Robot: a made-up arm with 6 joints.
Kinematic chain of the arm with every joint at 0, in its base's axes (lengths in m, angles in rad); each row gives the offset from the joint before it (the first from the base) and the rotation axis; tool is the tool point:
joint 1: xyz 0 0 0.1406 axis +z
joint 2: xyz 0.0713 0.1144 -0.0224 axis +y
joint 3: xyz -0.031 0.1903 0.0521 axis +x
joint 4: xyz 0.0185 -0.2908 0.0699 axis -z
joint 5: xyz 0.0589 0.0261 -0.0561 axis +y
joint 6: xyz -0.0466 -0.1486 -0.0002 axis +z
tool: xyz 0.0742 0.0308 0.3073
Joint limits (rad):
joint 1: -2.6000..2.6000
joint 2: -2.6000..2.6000
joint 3: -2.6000..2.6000
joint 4: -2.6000..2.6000
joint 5: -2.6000..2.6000
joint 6: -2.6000..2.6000
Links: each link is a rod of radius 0.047 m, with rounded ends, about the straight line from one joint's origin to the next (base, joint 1, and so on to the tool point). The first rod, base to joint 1, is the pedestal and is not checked.
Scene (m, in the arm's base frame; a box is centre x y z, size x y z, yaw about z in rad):
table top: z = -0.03
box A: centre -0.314 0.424 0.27 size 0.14 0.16 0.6 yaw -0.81
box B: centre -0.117 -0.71 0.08 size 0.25 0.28 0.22 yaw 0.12
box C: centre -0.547 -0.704 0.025 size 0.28 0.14 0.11 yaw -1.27
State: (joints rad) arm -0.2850 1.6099 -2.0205 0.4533 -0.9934 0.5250
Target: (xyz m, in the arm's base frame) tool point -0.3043 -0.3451 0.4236
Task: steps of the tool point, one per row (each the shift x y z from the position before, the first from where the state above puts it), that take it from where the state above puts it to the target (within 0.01 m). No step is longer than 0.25 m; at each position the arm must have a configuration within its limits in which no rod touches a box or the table.
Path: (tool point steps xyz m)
1: 0.0490 -0.1002 0.0495
2: 0.0119 -0.0977 0.0523
3: -0.0240 -0.0802 0.0485
4: 0.0064 -0.1881 0.0225
5: -0.0632 -0.1849 0.0171
6: -0.1321 -0.1537 0.0050
7: -0.1862 -0.0923 -0.0123
8: -0.2099 -0.0084 -0.0323
9: -0.1919 0.0821 -0.0523

